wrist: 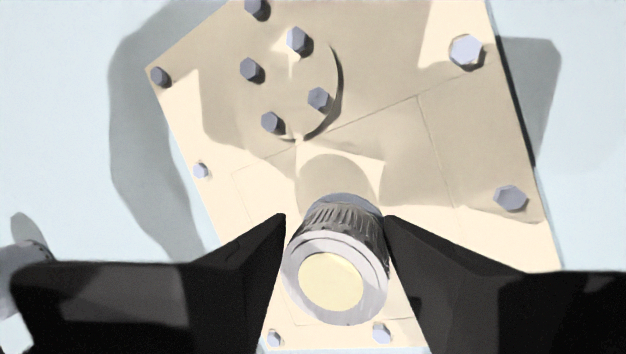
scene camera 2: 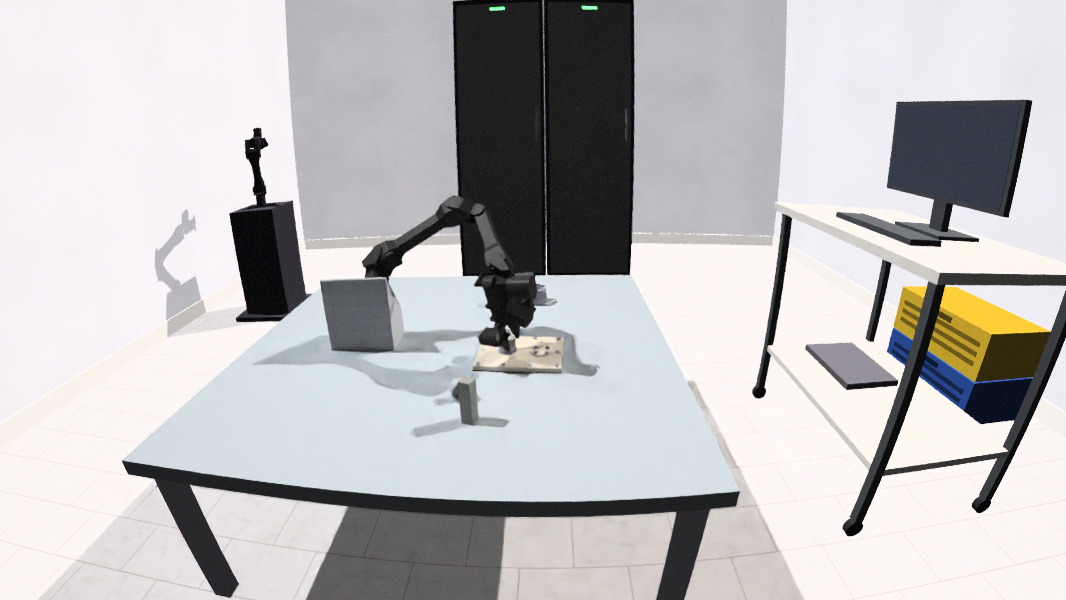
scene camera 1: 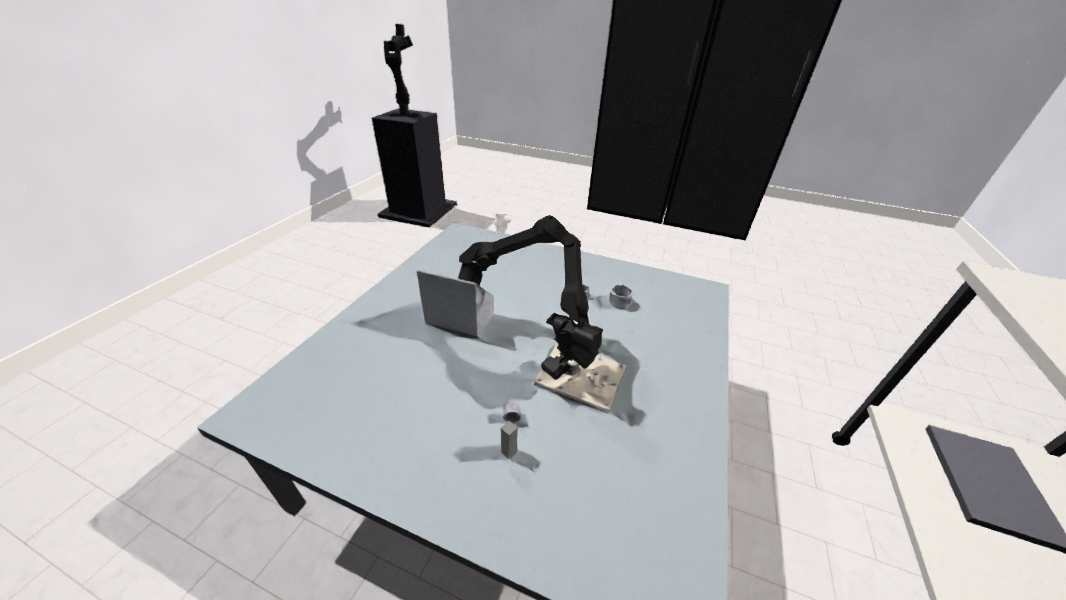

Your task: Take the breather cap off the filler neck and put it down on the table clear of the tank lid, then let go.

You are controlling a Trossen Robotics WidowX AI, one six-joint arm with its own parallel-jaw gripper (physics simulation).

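Frame: origin at the arm's base, x up, y right, z ahead, level; centimetres.
Where they show: gripper, fingertip midpoint: (wrist: 334, 222) (scene camera 2: 512, 344) (scene camera 1: 575, 367); arm's base at its link origin: (scene camera 2: 374, 289) (scene camera 1: 467, 284).
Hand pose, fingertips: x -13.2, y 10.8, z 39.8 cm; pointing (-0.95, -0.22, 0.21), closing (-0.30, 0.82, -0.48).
Things, the pixels of their top centre, and the offset from my fingertips. "spot": a spot on its surface instead.
- breather cap at its top centre: (wrist: 328, 282) (scene camera 2: 506, 336) (scene camera 1: 571, 359) dx +2.1, dy -0.6, dz -1.6 cm
- tank lid at a spot on its surface: (scene camera 2: 522, 364) (scene camera 1: 576, 392) spot: dx -2.2, dy +7.6, dz +2.3 cm
- filler neck at a spot on its surface: (wrist: 345, 197) spot: dx -2.1, dy +0.5, dz +0.5 cm
- small grey post at its top centre: (scene camera 2: 466, 379) (scene camera 1: 509, 427) dx +6.7, dy +30.8, dz -9.7 cm
- round part at its top centre: (scene camera 2: 458, 379) (scene camera 1: 511, 406) dx +1.1, dy +20.8, dz -12.7 cm
- grey ring-shaped part at its top centre: (scene camera 2: 534, 287) (scene camera 1: 622, 290) dx +1.8, dy -41.9, dz +7.8 cm
The breather cap (scene camera 1: 573, 367) (scene camera 2: 510, 345) (wrist: 331, 281) is a ribbed dark-grey cylinder with a light rim and a pale yellow top. It stands on the tank lid (scene camera 1: 568, 391) (scene camera 2: 522, 364) (wrist: 400, 135), a beige plate with hexagonal bolts. A blue-grey edge of the filler neck (wrist: 345, 197) shows at the cap's base. My gripper (scene camera 1: 564, 366) (scene camera 2: 501, 339) (wrist: 334, 222) is low over the plate, with one black finger against each side of the cap, shut on it. The finger contact is partly hidden in both scene views.
A grey upright block (scene camera 1: 450, 305) (scene camera 2: 359, 314) stands near the arm's base. A small grey post (scene camera 1: 508, 440) (scene camera 2: 468, 402) and a round part (scene camera 1: 511, 410) (scene camera 2: 456, 389) stand in front of the lid. A grey ring-shaped part (scene camera 1: 620, 298) (scene camera 2: 541, 295) lies behind it.
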